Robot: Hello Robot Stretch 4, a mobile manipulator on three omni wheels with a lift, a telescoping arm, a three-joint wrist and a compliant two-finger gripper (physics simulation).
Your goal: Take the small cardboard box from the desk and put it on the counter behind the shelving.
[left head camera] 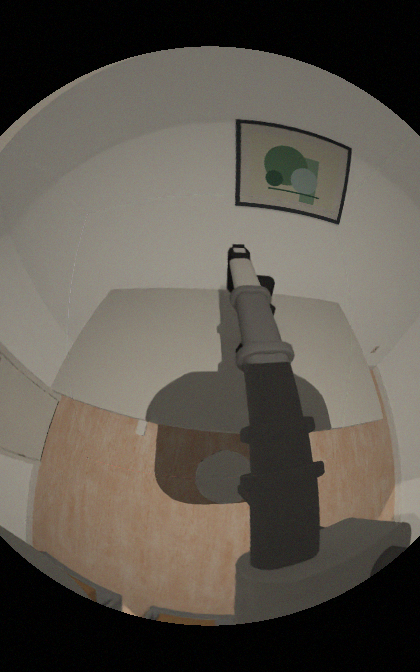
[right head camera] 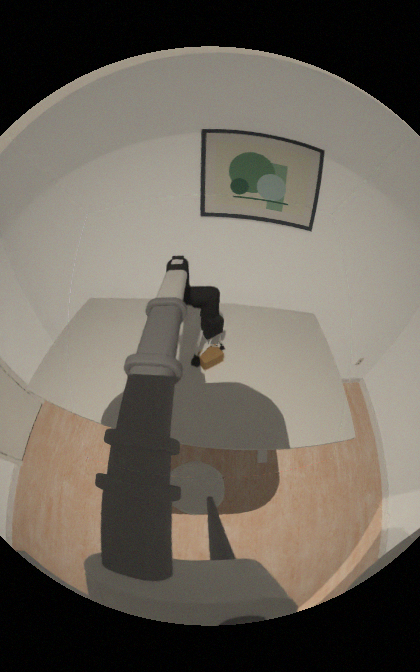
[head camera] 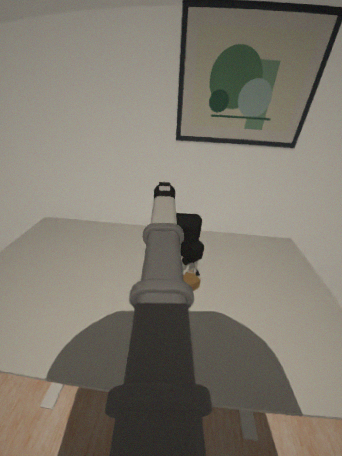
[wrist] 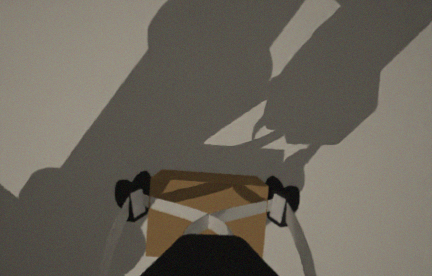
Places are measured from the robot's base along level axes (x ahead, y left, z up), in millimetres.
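Pixels of known places: gripper, fingertip midpoint: [wrist: 208, 189].
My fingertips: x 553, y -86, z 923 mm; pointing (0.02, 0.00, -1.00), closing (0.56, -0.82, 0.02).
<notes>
Behind a point stands the place of what it marks.
The small cardboard box [head camera: 191, 281] {y -111, x 532, z 972 mm} [right head camera: 212, 358] [wrist: 162, 232] {y -72, x 515, z 972 mm} is brown and sits at the pale desk [head camera: 75, 280] {y 361, x 567, z 922 mm} [left head camera: 150, 340] [right head camera: 300, 360]. My gripper [right head camera: 209, 353] [wrist: 208, 189] {y -86, x 553, z 923 mm} is shut on the box, with one dark fingertip against each side in the wrist view. The curved pale finger strips cross over the box, and the black gripper body hides its near part. I cannot tell whether the box's underside touches the desk. In the left head view the arm hides the box. The counter and the shelving cannot be made out for certain.
My telescoping arm [head camera: 162, 265] {y 0, x 274, z 1334 mm} [left head camera: 255, 320] [right head camera: 162, 330] reaches over the desk. A framed picture [head camera: 240, 80] {y -288, x 972, z 1630 mm} [left head camera: 292, 170] [right head camera: 262, 180] hangs on the wall behind. Wooden floor [left head camera: 100, 500] [right head camera: 325, 500] lies in front. Grey-edged brown pieces [left head camera: 185, 619] show at the bottom of the left head view.
</notes>
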